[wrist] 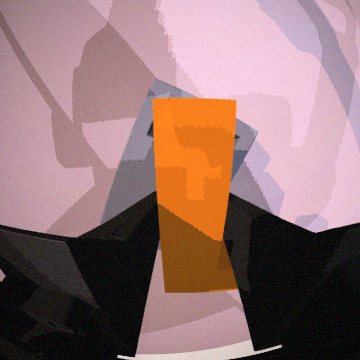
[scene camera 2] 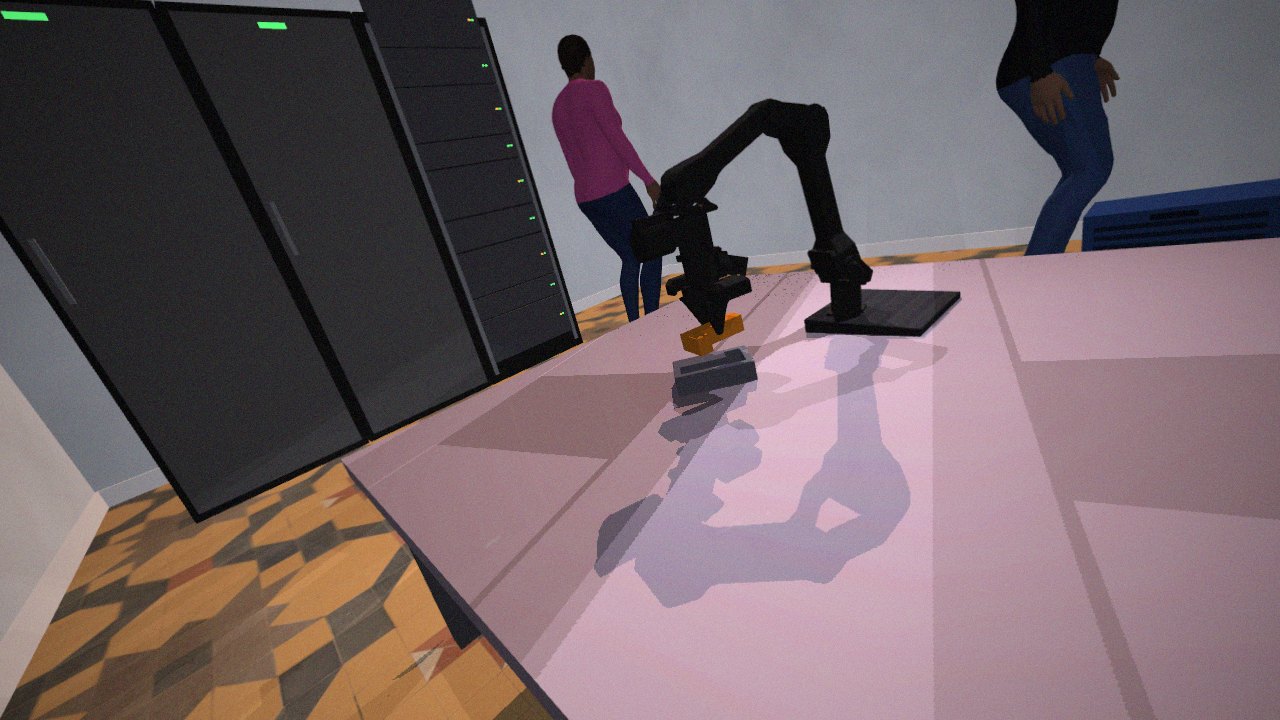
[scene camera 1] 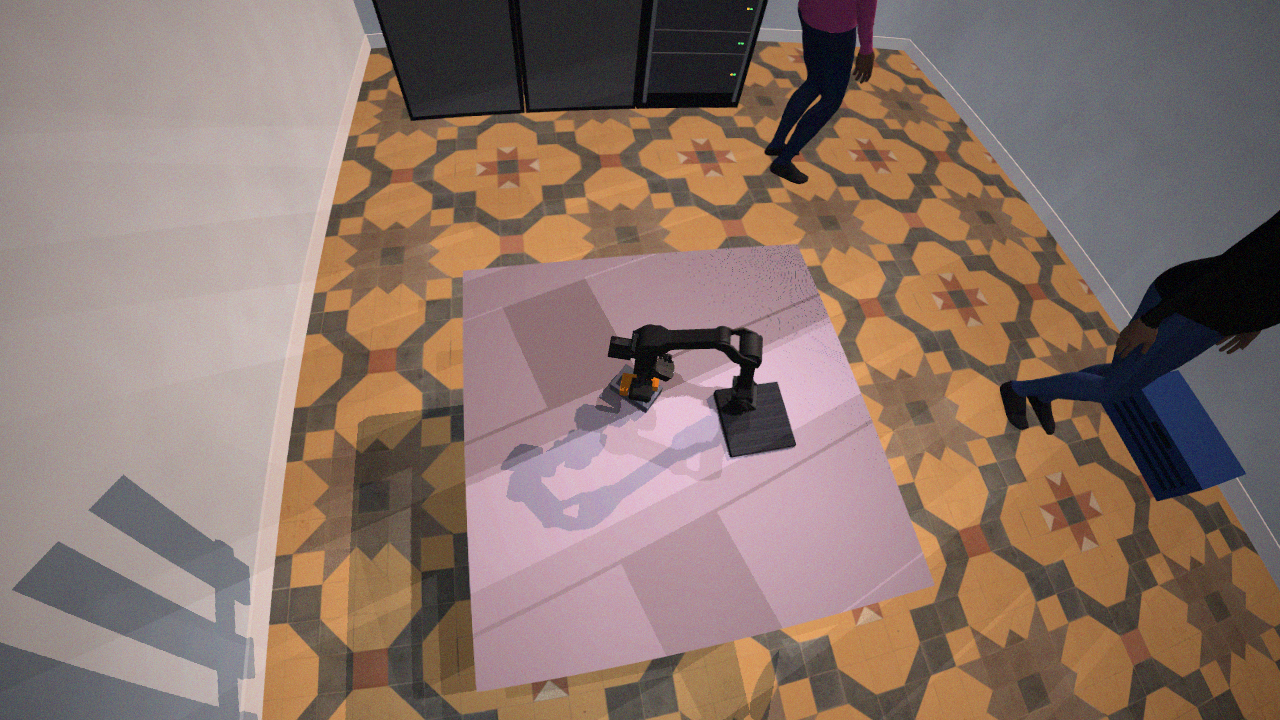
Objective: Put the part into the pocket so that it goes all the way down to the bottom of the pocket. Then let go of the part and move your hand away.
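Seen in the pictures: gripper, fingertip midpoint: (wrist: 189,198) (scene camera 2: 715,332) (scene camera 1: 641,382); arm's base at its link origin: (scene camera 2: 846,310) (scene camera 1: 739,403).
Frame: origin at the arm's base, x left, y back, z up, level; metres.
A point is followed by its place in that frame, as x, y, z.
Note:
My gripper (scene camera 2: 718,329) {-0.142, -0.287, 0.064} (wrist: 189,198) {-0.142, -0.287, 0.064} is shut on the orange part (scene camera 1: 627,385) {-0.140, -0.334, 0.081} (scene camera 2: 698,341) {-0.132, -0.360, 0.077} (wrist: 195,165) {-0.129, -0.266, 0.083}, a long block. It holds the part above the grey block with the pocket (scene camera 1: 645,404) {-0.091, -0.288, 0.012} (scene camera 2: 715,379) {-0.134, -0.330, -0.006} (wrist: 131,160) {-0.175, -0.260, 0.012}, with a gap between them in scene camera 2. In the wrist view the part covers most of the pocket, and dark bits of the opening show at both sides of it. The grey block is turned at an angle to the part in that view. The bottom of the pocket is hidden.
The arm's black base plate (scene camera 1: 760,429) {0.099, 0.027, -0.006} (scene camera 2: 904,313) {0.107, -0.017, -0.007} stands on the pink table (scene camera 1: 572,617) {0.396, -0.678, -0.023} (scene camera 2: 984,626) {0.258, -0.678, -0.024}, to the right of the grey block in both scene views. Shadows of the arm fall across the table. Two people, dark cabinets and a blue box stand beyond the table.

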